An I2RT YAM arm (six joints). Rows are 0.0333 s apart.
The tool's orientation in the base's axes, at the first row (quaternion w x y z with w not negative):
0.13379 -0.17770 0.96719 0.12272
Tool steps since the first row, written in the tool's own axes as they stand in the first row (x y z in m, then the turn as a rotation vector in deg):
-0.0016 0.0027 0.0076 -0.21 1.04 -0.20
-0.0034 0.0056 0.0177 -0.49 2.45 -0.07
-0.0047 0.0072 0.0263 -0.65 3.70 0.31
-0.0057 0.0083 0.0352 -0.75 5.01 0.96
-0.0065 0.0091 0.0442 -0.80 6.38 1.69
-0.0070 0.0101 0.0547 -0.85 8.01 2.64
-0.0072 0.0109 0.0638 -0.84 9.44 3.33
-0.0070 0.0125 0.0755 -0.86 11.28 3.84
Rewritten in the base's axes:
0.0021 0.0051 -0.0061 -0.25 0.95 0.45
0.0048 0.0112 -0.0144 -0.50 2.35 0.68
0.0072 0.0155 -0.0218 -0.74 3.65 0.61
0.0096 0.0193 -0.0296 -1.00 5.05 0.28
0.0119 0.0229 -0.0376 -1.32 6.52 -0.13
0.0143 0.0269 -0.0471 -1.68 8.28 -0.69
0.0161 0.0303 -0.0553 -2.08 9.77 -1.06
0.0178 0.0350 -0.0660 -2.65 11.59 -1.19

